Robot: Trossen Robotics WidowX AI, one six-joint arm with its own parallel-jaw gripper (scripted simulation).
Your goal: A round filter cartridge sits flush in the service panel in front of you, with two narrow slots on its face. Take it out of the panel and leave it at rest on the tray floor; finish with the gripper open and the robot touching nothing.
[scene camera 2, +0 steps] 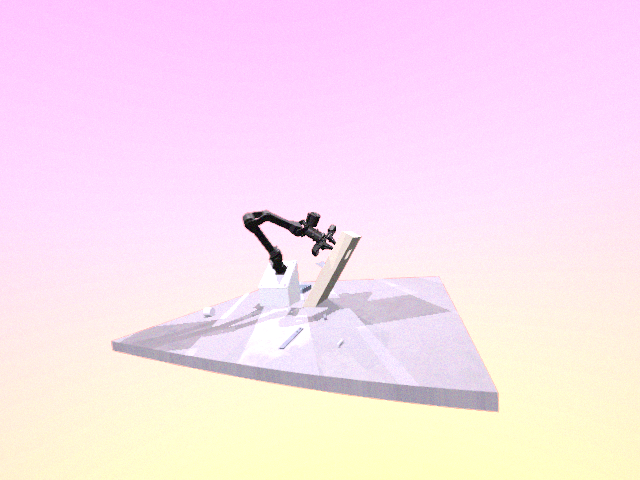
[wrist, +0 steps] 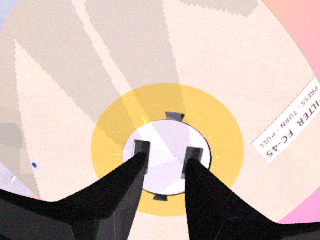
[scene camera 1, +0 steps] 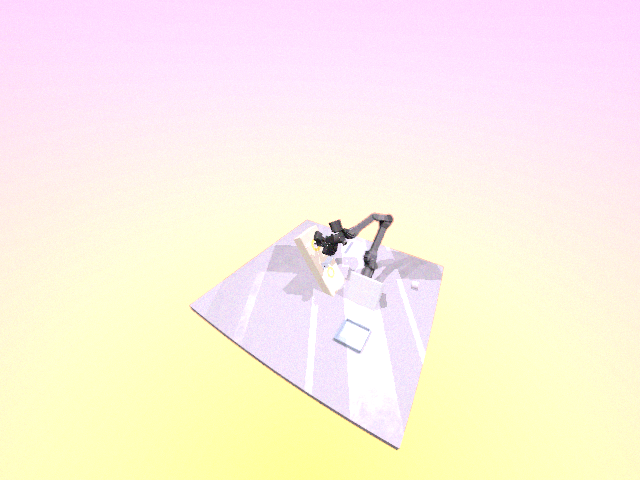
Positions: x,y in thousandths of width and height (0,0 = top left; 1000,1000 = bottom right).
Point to a service panel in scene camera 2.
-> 543,503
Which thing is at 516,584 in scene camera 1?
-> A service panel.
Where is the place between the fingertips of the gripper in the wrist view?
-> At 520,681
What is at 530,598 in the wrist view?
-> A round filter cartridge.
